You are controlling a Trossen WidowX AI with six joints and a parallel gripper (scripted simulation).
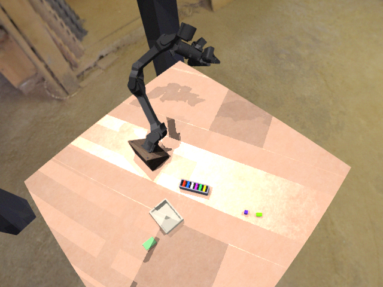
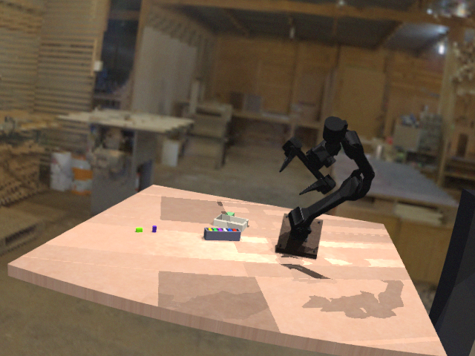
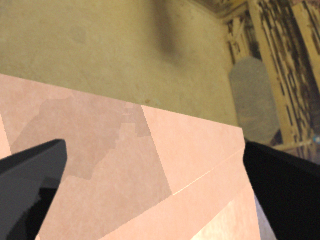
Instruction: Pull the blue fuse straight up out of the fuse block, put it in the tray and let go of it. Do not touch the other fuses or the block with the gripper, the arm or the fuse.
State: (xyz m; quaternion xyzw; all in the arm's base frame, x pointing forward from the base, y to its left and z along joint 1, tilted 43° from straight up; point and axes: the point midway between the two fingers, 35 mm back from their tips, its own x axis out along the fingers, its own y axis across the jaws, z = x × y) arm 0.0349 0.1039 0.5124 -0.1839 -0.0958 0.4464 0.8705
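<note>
Right now my gripper tip is 450 mm to the left of the blue fuse, 330 mm above it and 210 mm short of it. The rest, counted from my gripper tip: purple fuse (430 mm to the right, 330 mm below, 240 mm ahead); red fuse (460 mm to the right, 330 mm below, 190 mm ahead); white fuse (440 mm to the right, 330 mm below, 230 mm ahead).
</note>
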